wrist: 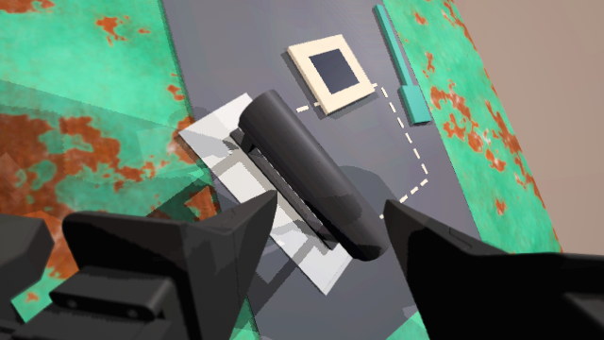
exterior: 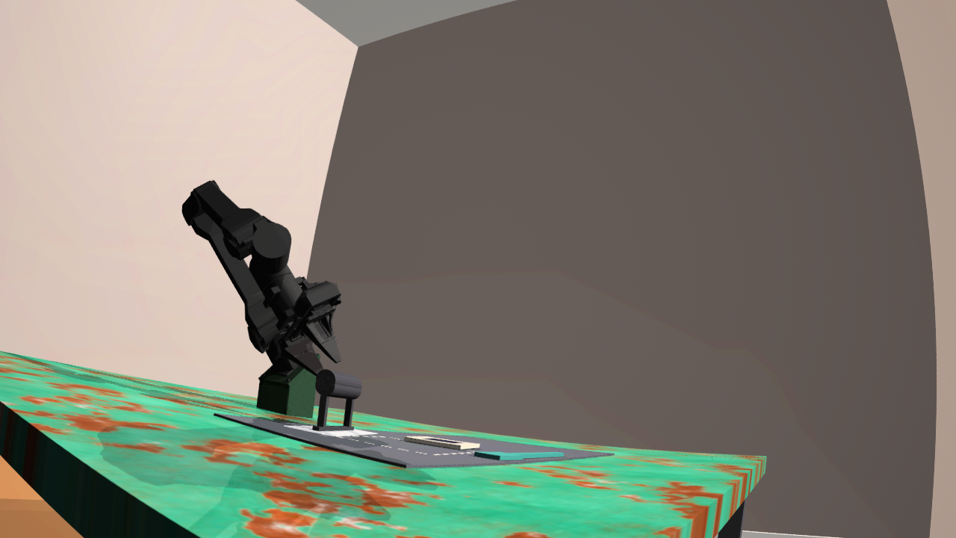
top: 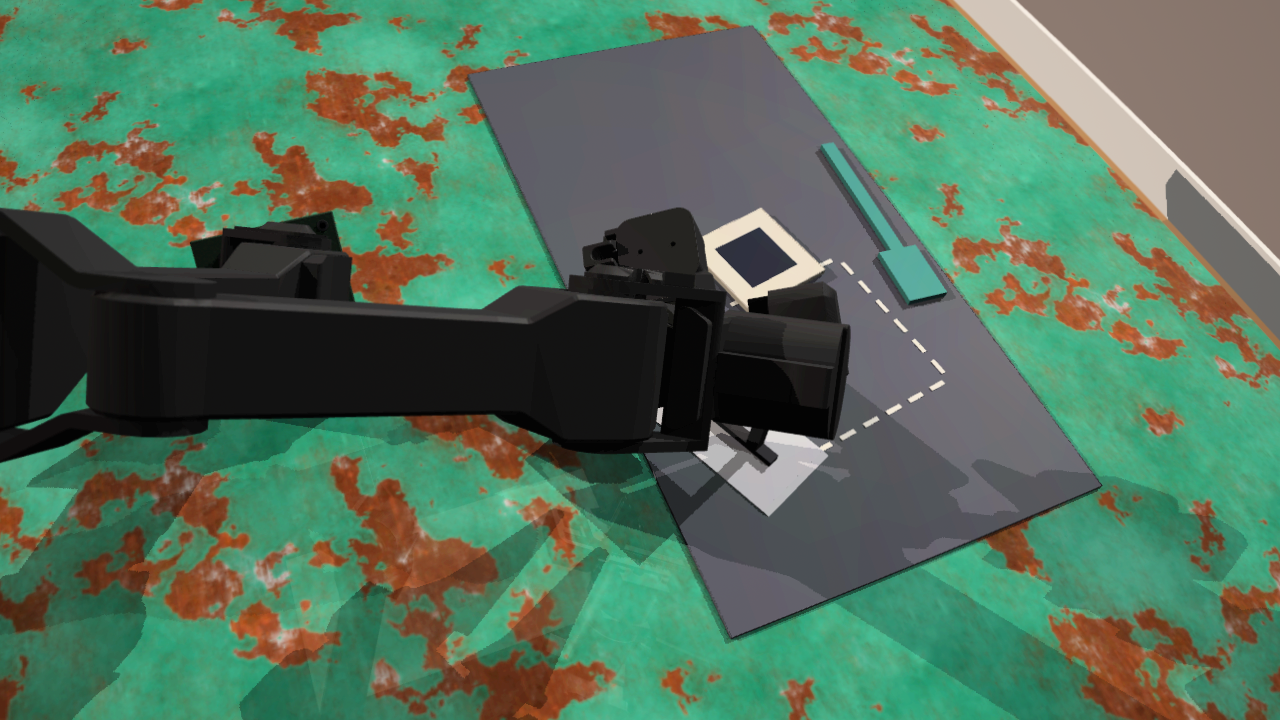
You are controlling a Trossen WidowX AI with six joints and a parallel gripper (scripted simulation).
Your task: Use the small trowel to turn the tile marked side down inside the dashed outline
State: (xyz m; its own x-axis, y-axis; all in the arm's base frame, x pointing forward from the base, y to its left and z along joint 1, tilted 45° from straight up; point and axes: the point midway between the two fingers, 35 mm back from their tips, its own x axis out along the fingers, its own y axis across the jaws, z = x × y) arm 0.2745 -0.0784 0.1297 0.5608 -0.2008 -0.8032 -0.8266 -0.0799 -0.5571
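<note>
The cream tile lies 15 cm to the left of my gripper tip, 11 cm ahead of it and 9 cm below it. Round my gripper tip: mat (16 cm to the left, 11 cm below, 10 cm ahead); teal flat tool (24 cm ahead, 15 cm to the left, 9 cm below).
</note>
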